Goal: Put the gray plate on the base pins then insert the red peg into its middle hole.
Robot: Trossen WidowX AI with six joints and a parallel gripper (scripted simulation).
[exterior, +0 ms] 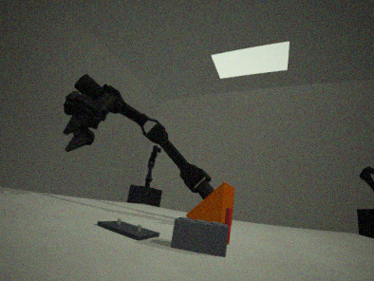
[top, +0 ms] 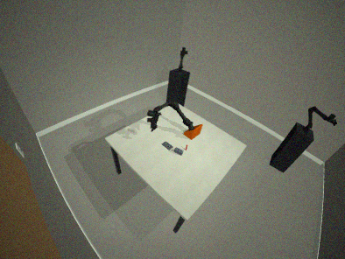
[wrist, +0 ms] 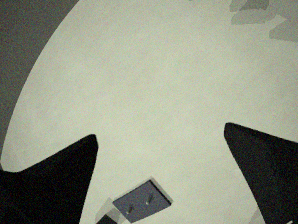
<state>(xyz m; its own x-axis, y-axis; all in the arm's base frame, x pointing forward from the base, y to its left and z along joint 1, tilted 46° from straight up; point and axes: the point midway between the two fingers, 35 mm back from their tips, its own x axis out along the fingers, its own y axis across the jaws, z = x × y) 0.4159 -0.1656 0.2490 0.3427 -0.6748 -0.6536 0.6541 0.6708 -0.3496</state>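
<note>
The gray plate lies 35 cm to the left of my gripper tip, 13 cm below it and 8 cm behind it. From my gripper tip the other things lie so: red peg 39 cm to the left, 18 cm behind, 13 cm below; dark base 20 cm to the left, 16 cm below, 8 cm behind.
</note>
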